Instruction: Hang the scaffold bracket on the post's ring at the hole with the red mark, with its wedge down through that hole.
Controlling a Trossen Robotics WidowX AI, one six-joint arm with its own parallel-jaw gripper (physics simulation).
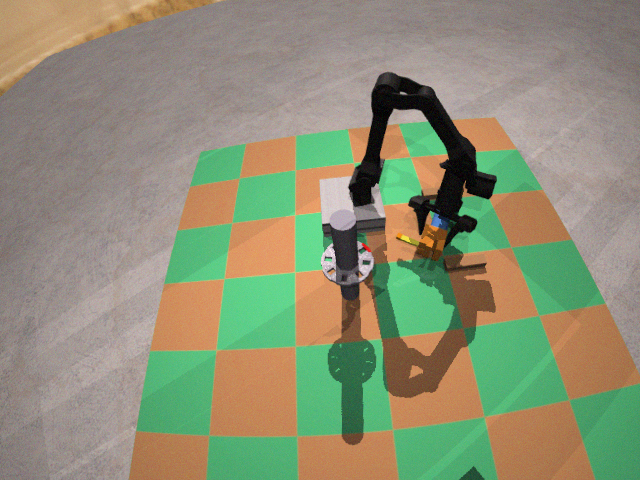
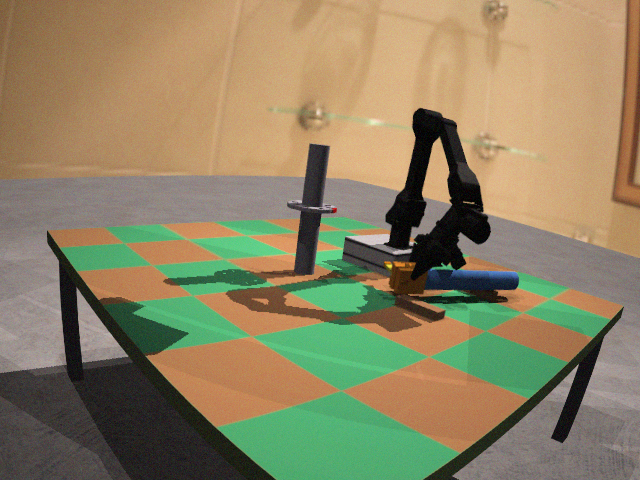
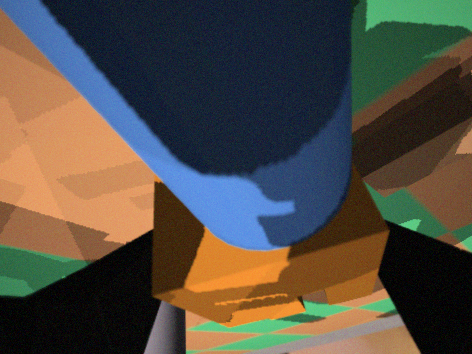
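The scaffold bracket is a blue tube (image 1: 440,221) (image 2: 475,280) (image 3: 217,105) with an orange head (image 1: 433,240) (image 2: 406,278) (image 3: 234,267) and a yellow wedge (image 1: 408,239). My gripper (image 1: 440,224) (image 2: 434,262) (image 3: 268,230) is shut on the blue tube just behind the head and holds the bracket low over the mat, right of the post. The dark grey post (image 1: 344,243) (image 2: 313,200) (image 3: 164,330) stands upright with a grey ring (image 1: 330,271) (image 2: 299,206) that has several holes. The red mark (image 1: 366,248) (image 2: 334,210) is on the ring's side towards the bracket.
The arm's grey base plate (image 1: 334,200) (image 2: 366,248) sits behind the post. A dark brown bar (image 1: 465,263) (image 2: 419,307) lies on the checkered mat (image 1: 261,310) (image 2: 337,352) under the bracket.
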